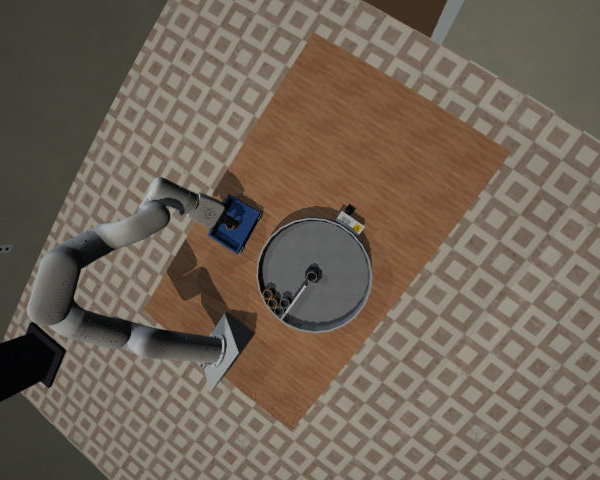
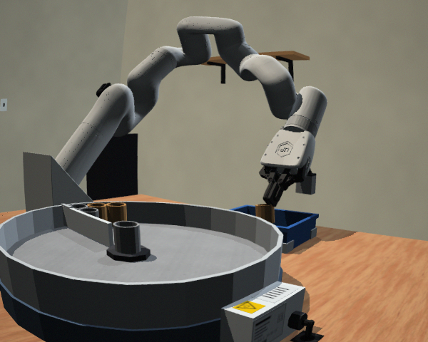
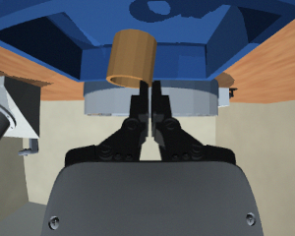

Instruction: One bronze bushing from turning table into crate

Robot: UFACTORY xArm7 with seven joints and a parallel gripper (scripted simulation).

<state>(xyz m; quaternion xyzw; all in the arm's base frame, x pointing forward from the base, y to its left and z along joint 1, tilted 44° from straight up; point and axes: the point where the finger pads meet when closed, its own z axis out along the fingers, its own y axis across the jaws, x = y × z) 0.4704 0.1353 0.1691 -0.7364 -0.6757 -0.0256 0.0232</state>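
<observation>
Now: hand 70 mm above the blue crate and 20 mm past it. The rest, counted from my hand: grey turning table: 370 mm to the right, 40 mm below, 10 mm behind.
</observation>
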